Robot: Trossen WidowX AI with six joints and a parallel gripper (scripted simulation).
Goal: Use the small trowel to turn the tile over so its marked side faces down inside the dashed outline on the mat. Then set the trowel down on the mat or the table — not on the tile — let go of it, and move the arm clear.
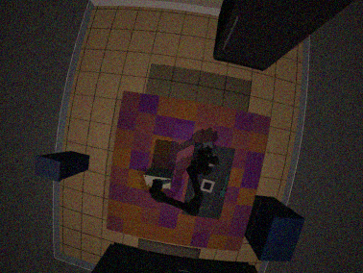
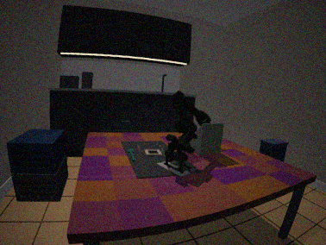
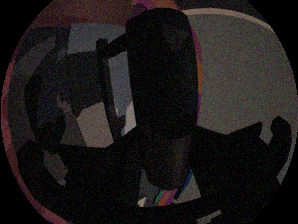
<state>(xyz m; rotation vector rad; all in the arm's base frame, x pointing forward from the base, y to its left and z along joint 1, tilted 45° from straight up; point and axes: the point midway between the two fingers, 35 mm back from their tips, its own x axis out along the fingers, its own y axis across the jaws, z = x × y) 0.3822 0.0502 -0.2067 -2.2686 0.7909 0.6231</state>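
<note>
My gripper tip is 25 cm to the left of the tile, 4 cm above it and 2 cm past it. From my gripper tip the other things lie so: dark grey mat (23 cm to the right, 7 cm below, 2 cm behind); teal object (27 cm to the right, 12 cm ahead, 5 cm below).
</note>
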